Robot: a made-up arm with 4 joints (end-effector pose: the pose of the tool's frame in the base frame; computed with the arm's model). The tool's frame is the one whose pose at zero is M.
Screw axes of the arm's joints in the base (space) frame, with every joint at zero. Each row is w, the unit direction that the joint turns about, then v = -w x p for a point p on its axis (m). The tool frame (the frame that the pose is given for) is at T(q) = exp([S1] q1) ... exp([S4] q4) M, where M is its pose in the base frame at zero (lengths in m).
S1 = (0, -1, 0, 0.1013, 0.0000, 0.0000)
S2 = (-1, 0, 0, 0.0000, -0.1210, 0.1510)
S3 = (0, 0, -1, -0.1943, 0.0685, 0.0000)
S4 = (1, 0, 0, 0.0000, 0.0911, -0.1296)
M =
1 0 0 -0.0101
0 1 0 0.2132
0 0 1 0.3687
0 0 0 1
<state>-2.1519 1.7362 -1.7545 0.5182</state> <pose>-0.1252 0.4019 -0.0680 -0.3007 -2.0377 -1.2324</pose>
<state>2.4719 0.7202 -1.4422 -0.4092</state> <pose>-0.0599 0.2631 -0.0759 -1.9808 -1.4977 -0.4376</pose>
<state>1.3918 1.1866 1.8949 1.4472</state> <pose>0.1127 0.3155 -0.1418 -0.5721 2.9496 0.3267</pose>
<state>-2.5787 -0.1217 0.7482 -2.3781</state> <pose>-0.1804 0.3307 0.2816 0.9512 -1.3239 -2.1436</pose>
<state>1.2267 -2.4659 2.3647 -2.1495</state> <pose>-0.1393 0.2995 0.3744 -0.6887 0.7688 1.2092</pose>
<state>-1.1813 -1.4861 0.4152 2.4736</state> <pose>-0.2305 0.3293 0.1422 -1.7382 0.8032 1.7547</pose>
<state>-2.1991 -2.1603 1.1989 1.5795</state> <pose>0.1518 0.1129 0.3367 0.3353 0.3896 2.5764</pose>
